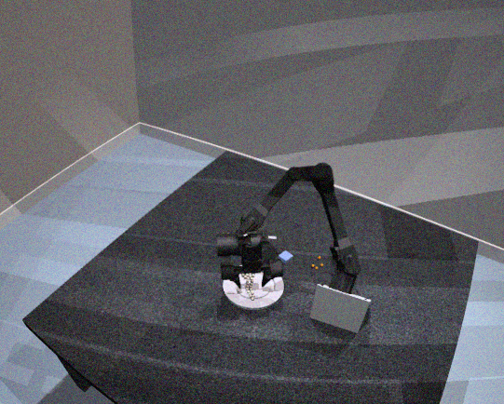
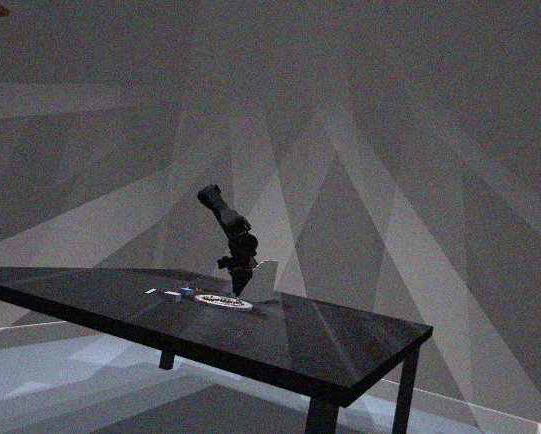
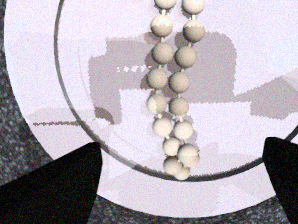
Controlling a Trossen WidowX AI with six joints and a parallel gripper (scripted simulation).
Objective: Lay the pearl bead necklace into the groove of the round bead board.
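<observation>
Right now my gripper tip is 10 mm short of the round white bead board, 30 mm to the left of it and 30 mm above it. Round my gripper tip: small white block: 180 mm ahead, 130 mm to the right, 30 mm below; then small blue cube: 10 mm behind, 210 mm to the right, 30 mm below; then thin white stick: 130 mm ahead, 260 mm to the right, 40 mm below.
</observation>
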